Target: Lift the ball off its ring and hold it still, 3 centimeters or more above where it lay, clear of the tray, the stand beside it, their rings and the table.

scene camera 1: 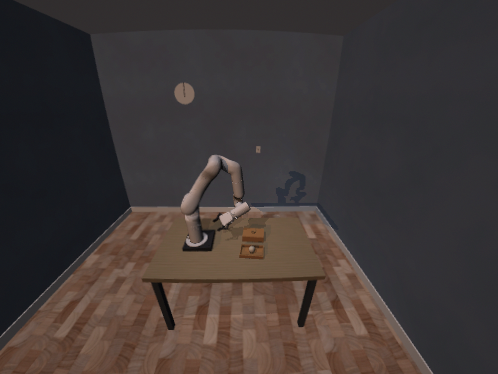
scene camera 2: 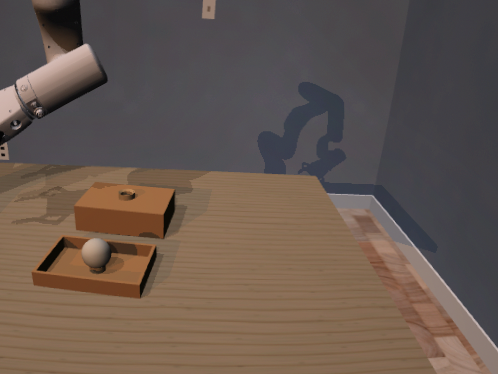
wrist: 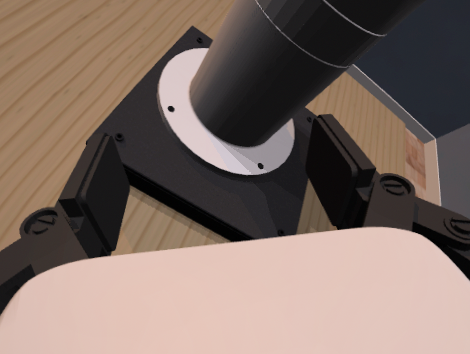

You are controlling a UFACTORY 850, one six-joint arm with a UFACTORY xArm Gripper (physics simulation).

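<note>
A pale grey ball (scene camera 1: 252, 249) (scene camera 2: 96, 252) rests on a small ring (scene camera 2: 97, 269) inside a shallow orange-brown tray (scene camera 1: 241, 256) (scene camera 2: 87, 286). Behind the tray stands an orange-brown block-shaped stand (scene camera 1: 253, 238) (scene camera 2: 119, 220) with an empty ring (scene camera 2: 126, 198) on its top. My gripper (scene camera 1: 218, 223) (wrist: 216, 151) is open and empty. It is above the table, to the left of the tray and stand in scene camera 1, tilted with its fingers toward the arm's base. The ball does not show in the wrist view, and the fingers are outside scene camera 2.
The wooden table (scene camera 1: 200, 267) (scene camera 2: 250, 310) carries the tray, the stand and the arm's black base plate (scene camera 1: 199, 247) (wrist: 145, 150). In the wrist view the base column (wrist: 250, 90) rises beyond the open fingers. The stand is close behind the tray, with a narrow gap between them.
</note>
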